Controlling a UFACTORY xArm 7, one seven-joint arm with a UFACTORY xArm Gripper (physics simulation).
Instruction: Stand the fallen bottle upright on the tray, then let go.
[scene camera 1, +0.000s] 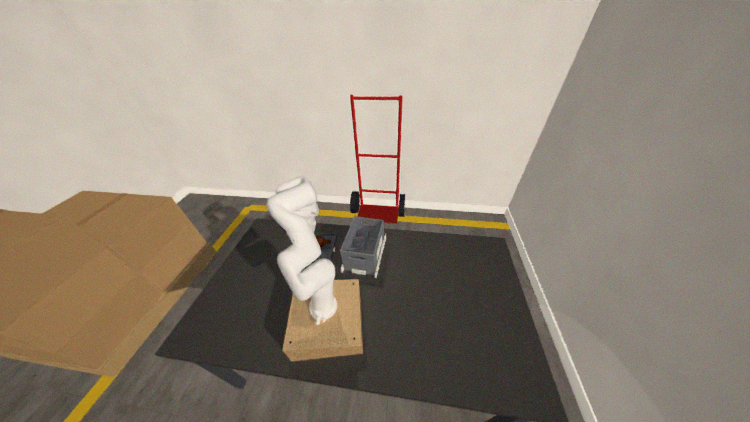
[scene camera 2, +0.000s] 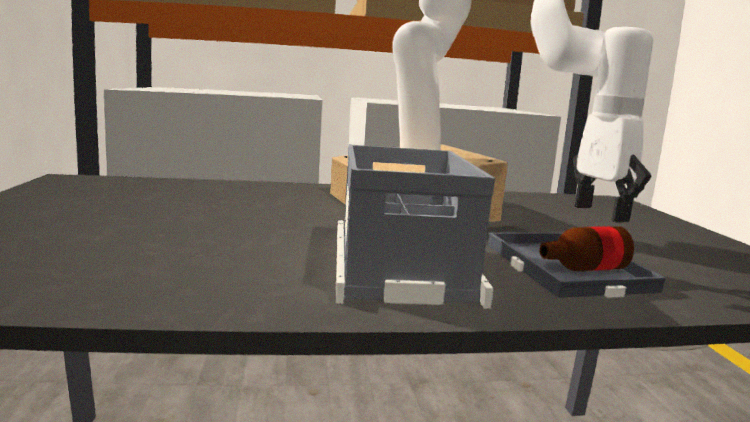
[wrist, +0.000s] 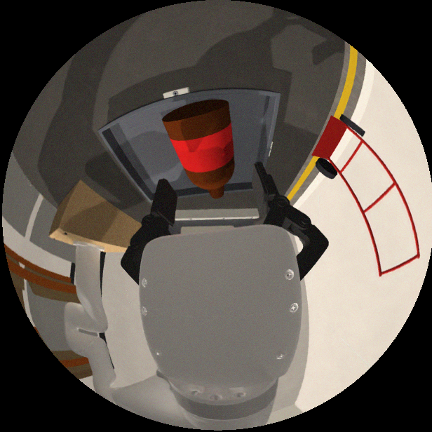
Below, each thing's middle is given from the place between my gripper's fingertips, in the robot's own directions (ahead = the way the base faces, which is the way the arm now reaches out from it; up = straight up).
The brown bottle (scene camera 2: 578, 249) is 60 mm below my hand, 20 mm to the right of it and 10 mm behind it.
